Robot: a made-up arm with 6 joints. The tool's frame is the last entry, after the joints. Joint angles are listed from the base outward. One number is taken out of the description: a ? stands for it. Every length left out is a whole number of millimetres.
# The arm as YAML. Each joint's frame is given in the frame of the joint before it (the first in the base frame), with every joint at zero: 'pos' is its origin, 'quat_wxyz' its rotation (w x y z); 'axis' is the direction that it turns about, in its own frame. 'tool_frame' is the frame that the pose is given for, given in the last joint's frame.
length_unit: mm
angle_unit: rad
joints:
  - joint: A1
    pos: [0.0, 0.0, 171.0]
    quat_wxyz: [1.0, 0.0, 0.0, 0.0]
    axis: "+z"
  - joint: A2
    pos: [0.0, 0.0, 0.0]
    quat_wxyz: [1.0, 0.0, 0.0, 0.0]
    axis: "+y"
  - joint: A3
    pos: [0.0, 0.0, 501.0]
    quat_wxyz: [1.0, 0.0, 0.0, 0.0]
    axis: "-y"
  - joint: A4
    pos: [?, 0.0, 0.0]
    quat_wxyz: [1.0, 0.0, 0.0, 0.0]
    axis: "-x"
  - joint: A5
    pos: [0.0, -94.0, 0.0]
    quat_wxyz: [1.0, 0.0, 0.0, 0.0]
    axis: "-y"
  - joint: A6
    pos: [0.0, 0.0, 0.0]
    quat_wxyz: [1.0, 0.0, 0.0, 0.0]
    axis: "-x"
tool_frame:
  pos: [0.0, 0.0, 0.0]
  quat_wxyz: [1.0, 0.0, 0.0, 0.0]
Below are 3 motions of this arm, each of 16 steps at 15 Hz.
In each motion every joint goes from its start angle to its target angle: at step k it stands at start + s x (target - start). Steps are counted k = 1, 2, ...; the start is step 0. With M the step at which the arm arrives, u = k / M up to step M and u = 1 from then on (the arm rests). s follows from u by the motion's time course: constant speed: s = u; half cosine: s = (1 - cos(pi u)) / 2; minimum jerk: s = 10 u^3 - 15 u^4 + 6 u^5.
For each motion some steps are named. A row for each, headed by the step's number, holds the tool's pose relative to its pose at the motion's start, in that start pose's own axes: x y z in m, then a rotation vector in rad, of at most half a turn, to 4 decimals.
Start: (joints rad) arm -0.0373 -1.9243 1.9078 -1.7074 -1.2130 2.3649
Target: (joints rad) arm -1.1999 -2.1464 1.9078 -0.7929 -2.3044 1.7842
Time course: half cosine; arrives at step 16
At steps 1, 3, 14, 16:
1: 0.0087 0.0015 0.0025 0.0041 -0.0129 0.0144
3: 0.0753 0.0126 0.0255 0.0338 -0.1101 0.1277
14: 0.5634 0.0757 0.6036 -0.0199 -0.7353 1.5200
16: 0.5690 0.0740 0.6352 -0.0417 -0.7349 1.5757

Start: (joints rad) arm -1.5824 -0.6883 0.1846 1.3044 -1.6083 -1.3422
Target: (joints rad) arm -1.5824 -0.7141 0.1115 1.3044 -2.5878 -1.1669
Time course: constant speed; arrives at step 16
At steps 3, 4, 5, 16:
3: 0.0010 -0.0007 -0.0037 -0.0413 0.0440 -0.1807
4: 0.0013 -0.0010 -0.0050 -0.0549 0.0597 -0.2407
5: 0.0017 -0.0012 -0.0062 -0.0684 0.0759 -0.3006
16: 0.0054 -0.0043 -0.0201 -0.2018 0.2862 -0.9518

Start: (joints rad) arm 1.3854 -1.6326 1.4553 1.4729 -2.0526 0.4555
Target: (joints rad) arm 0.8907 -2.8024 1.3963 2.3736 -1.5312 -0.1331
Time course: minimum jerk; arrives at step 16
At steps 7, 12, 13, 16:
7: -0.1194 -0.2159 -0.3913 0.7491 -0.2941 -0.2376
12: 0.0109 -0.3131 -0.9436 1.6950 -0.4873 -0.3717
13: 0.0443 -0.3126 -0.9937 1.7876 -0.4883 -0.3758
16: 0.0767 -0.3107 -1.0359 1.8680 -0.4856 -0.3781

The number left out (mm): 453.0
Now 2 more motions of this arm.
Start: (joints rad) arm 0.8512 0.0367 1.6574 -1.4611 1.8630 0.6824
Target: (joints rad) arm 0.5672 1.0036 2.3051 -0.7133 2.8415 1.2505
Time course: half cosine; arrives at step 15
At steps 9, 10, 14, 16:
9: 0.1268 -0.3503 -0.1356 -0.1236 -0.8700 0.0174
10: 0.1587 -0.3984 -0.1383 -0.0975 -0.9770 -0.0021
14: 0.2477 -0.5098 -0.1250 0.0144 -1.2031 -0.0676
16: 0.2520 -0.5145 -0.1237 0.0210 -1.2118 -0.0710

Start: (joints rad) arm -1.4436 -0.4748 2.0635 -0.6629 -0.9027 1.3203
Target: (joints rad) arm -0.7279 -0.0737 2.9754 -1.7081 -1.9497 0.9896
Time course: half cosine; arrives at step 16
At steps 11, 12, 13, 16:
11: -0.1816 0.0157 -0.1819 0.3994 -0.8810 0.4386
12: -0.2021 0.0260 -0.1933 0.3632 -0.9568 0.4729
13: -0.2193 0.0356 -0.2017 0.3243 -1.0135 0.4981
16: -0.2430 0.0500 -0.2116 0.2593 -1.0810 0.5275

